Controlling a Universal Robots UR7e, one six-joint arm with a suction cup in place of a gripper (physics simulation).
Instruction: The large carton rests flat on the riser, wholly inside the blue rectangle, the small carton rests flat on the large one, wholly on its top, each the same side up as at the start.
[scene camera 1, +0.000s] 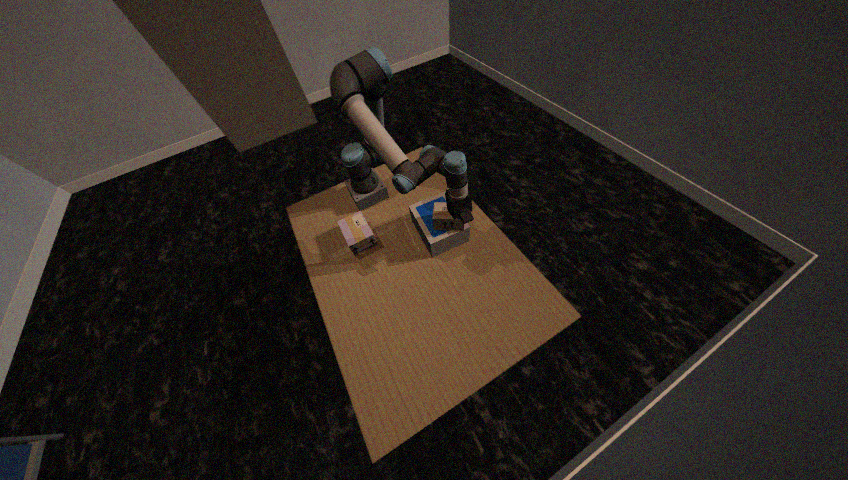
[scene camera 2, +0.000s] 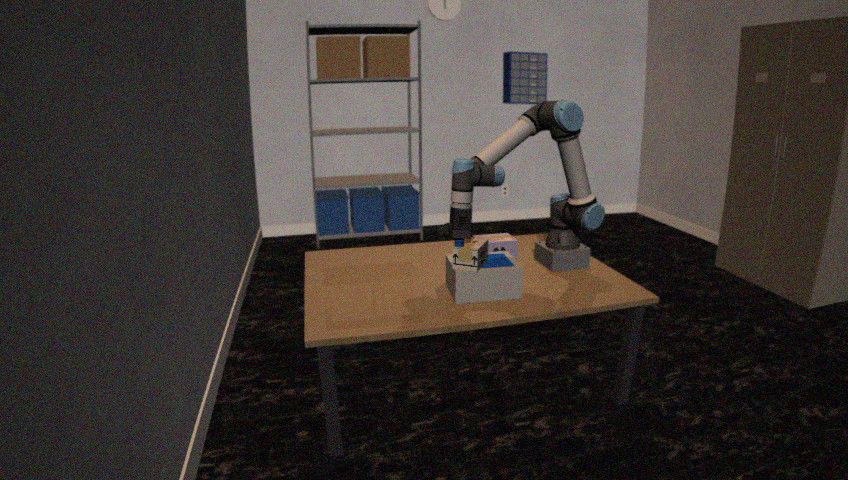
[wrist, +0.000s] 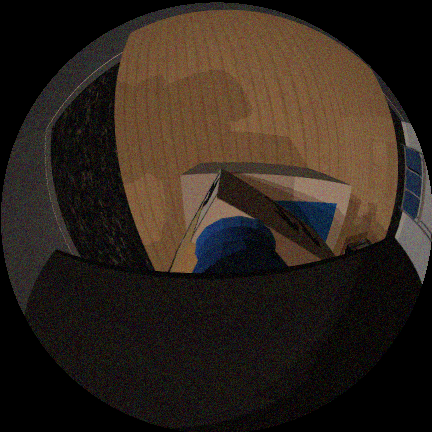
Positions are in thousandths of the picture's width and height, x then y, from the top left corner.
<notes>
My suction cup (wrist: 536, 566) is stuck to a small carton (scene camera 2: 558, 532), which still rests on a grey riser (scene camera 2: 591, 580). On the table rests a large carton (scene camera 1: 423, 491).
The small carton shows as well in the wrist view (wrist: 686, 564).
</notes>
